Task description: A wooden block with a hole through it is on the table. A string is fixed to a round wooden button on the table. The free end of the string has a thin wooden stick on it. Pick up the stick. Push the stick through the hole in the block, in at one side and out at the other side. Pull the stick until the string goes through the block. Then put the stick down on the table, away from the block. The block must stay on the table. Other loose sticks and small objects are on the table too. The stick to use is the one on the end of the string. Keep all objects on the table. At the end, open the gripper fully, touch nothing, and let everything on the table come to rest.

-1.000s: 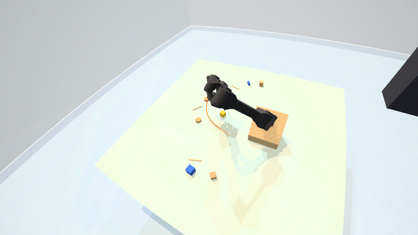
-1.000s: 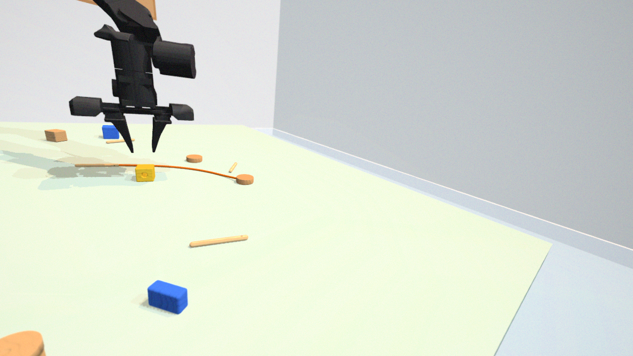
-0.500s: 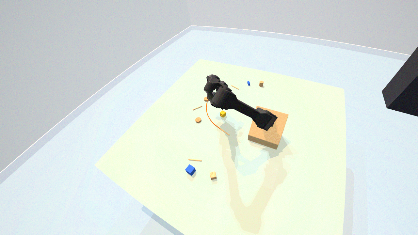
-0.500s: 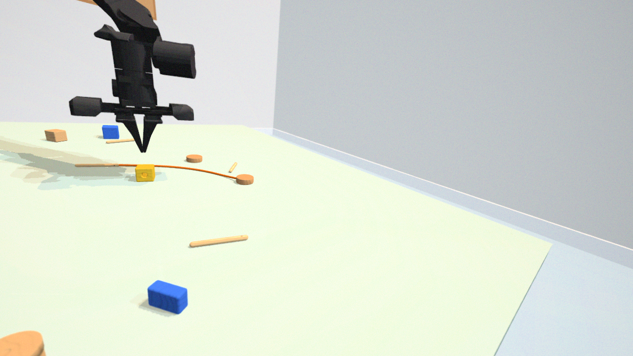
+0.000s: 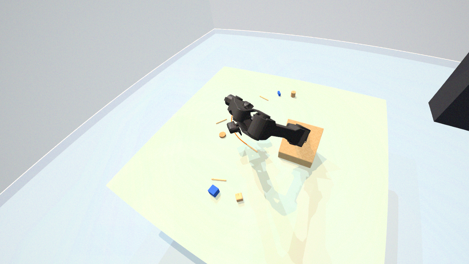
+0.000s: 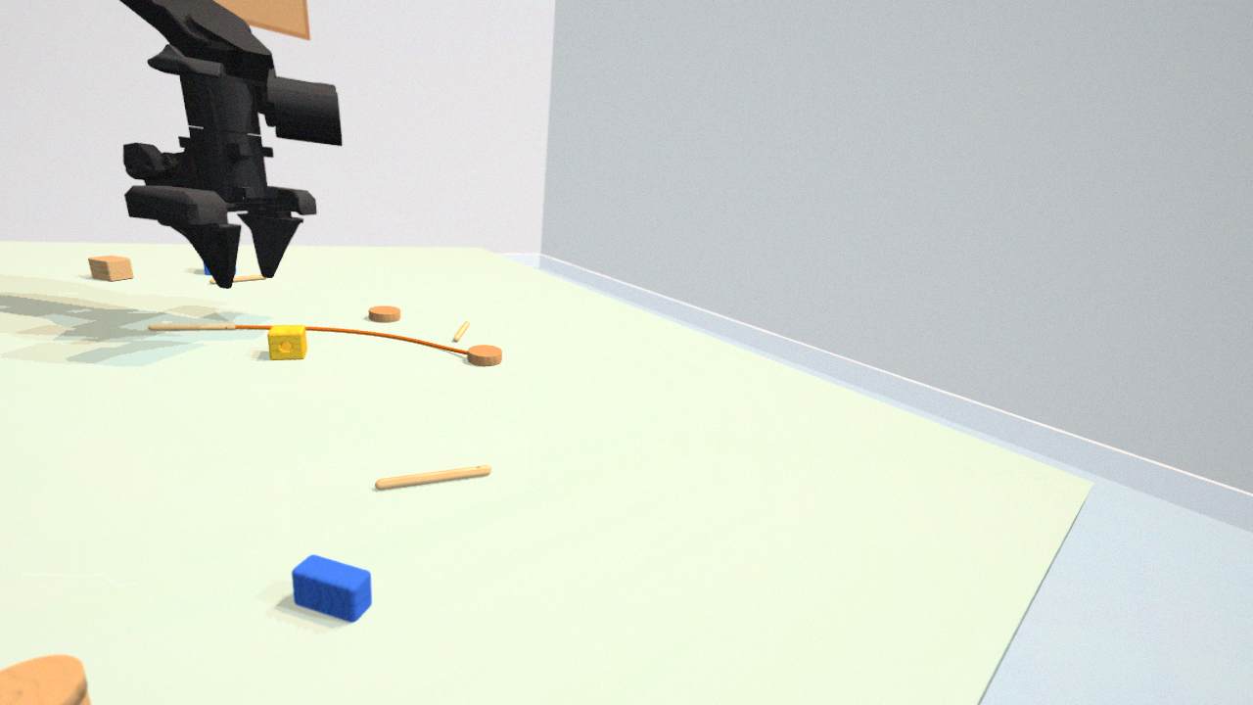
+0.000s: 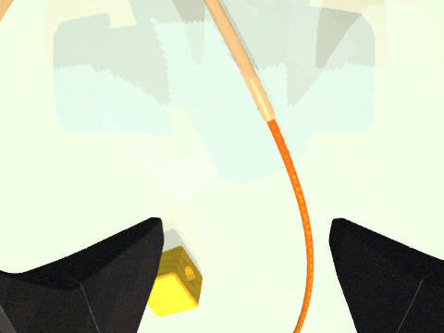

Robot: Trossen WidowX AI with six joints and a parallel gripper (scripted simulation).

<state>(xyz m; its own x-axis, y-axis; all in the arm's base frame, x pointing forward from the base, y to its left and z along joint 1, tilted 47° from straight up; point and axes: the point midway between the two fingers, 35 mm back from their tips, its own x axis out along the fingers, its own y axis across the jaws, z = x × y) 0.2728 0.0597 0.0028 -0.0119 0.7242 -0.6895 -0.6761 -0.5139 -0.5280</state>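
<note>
My gripper tip is now 60 mm above the thin wooden stick, 40 mm to the right of it and 40 mm past it. From my gripper tip the other things lie so: yellow block (80 mm to the right, 50 mm below, 20 mm ahead); wooden cube (320 mm to the left, 120 mm behind, 50 mm below); blue block (460 mm to the right, 50 mm below, 30 mm behind).
</note>
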